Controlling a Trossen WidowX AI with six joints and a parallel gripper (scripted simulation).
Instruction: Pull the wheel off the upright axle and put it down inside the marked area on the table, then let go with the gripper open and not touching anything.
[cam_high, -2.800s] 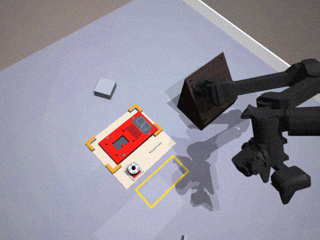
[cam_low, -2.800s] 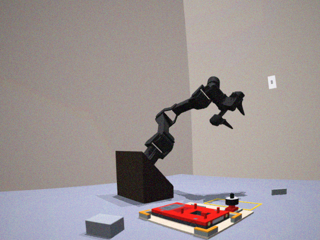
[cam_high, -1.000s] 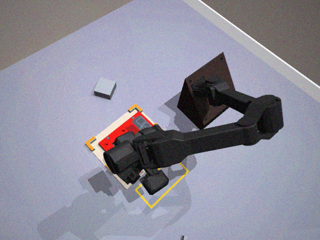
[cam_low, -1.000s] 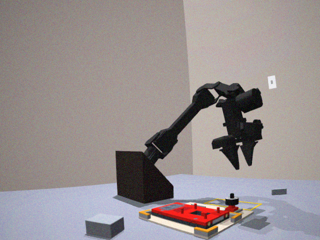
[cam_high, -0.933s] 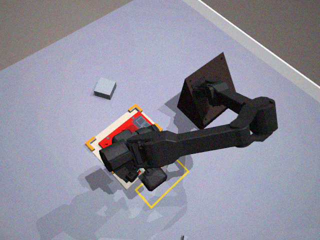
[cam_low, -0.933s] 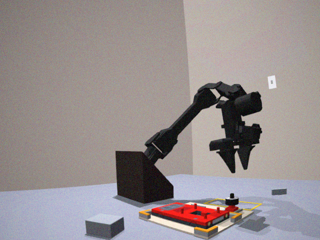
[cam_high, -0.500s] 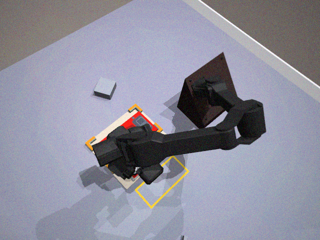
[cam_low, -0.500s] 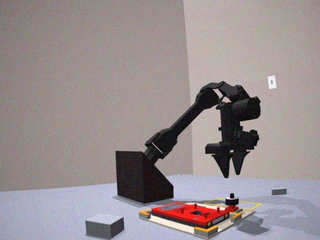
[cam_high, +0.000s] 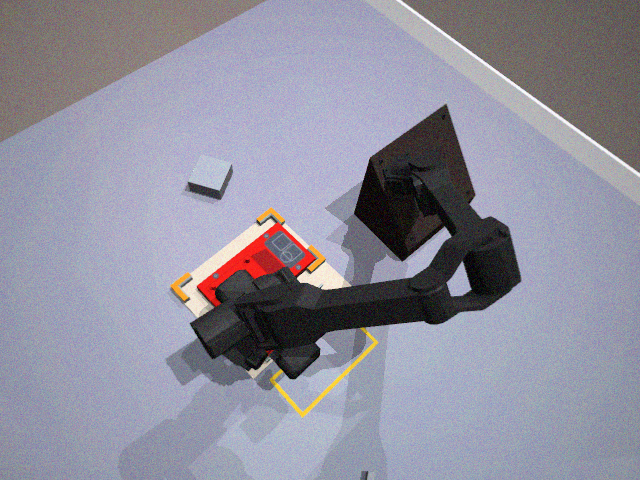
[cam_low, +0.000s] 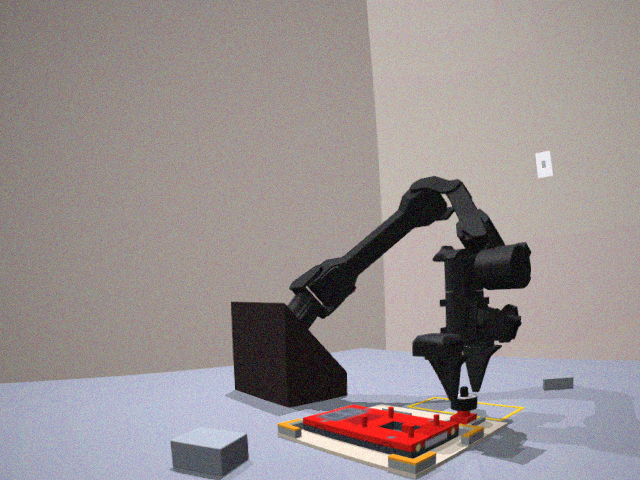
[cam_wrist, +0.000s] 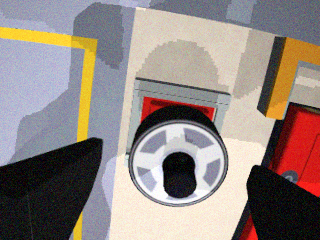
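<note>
Now: the wheel 10 mm below my gripper tip.
</note>
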